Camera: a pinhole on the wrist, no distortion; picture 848 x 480 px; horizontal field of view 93.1 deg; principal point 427.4 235.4 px. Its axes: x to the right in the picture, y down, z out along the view. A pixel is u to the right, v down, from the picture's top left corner.
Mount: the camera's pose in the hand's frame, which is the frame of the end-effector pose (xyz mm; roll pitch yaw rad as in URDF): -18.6 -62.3 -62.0 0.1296 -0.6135 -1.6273
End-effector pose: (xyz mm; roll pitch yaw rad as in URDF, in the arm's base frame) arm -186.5 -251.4 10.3 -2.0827 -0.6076 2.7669
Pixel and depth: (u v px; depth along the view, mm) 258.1 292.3 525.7
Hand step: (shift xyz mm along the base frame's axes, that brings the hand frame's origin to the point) -273.2 101.2 -393.0
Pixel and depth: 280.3 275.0 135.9
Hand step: -16.0 16.7 -58.5
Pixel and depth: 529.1 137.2 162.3
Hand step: 7.0 -87.7 -76.9
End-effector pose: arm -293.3 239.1 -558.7 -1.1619 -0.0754 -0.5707
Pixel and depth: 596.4 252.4 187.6
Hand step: 31.9 119.6 68.4
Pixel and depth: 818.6 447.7 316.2
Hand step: 234.4 213.5 279.3
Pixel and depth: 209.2 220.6 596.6
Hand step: 188.8 390.7 -413.8
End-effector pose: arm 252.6 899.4 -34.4 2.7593 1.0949 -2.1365
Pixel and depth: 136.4 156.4 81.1
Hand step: -25.3 -6.2 54.2
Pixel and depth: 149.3 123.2 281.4
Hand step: -213.7 141.4 126.9
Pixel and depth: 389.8 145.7 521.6
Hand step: -180.2 418.0 73.4
